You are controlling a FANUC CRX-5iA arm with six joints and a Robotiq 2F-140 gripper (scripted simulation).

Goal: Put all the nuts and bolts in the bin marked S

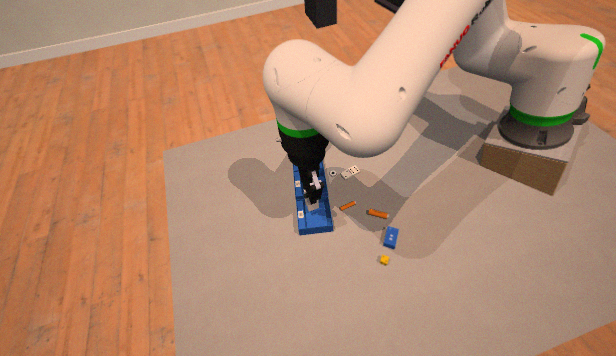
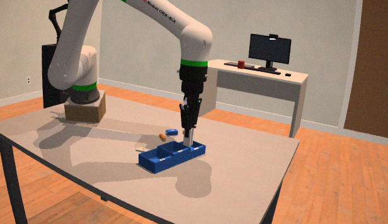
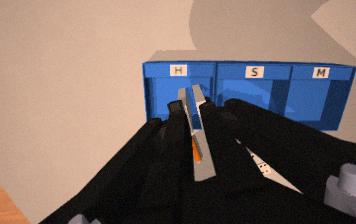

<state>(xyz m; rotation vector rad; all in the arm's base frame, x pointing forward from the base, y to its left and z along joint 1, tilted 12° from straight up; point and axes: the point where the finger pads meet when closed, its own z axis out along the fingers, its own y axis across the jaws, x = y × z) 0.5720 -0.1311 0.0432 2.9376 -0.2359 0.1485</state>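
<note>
Now: the grey nut 110 mm behind my hand, 80 mm to the right of it and 70 mm below it. From my hand the other things lie so: blue bin (30 mm behind, 60 mm to the right, 50 mm below); then orange stick (90 mm behind, 30 mm to the left, 60 mm below); then white domino (150 mm behind, 60 mm to the right, 60 mm below).
</note>
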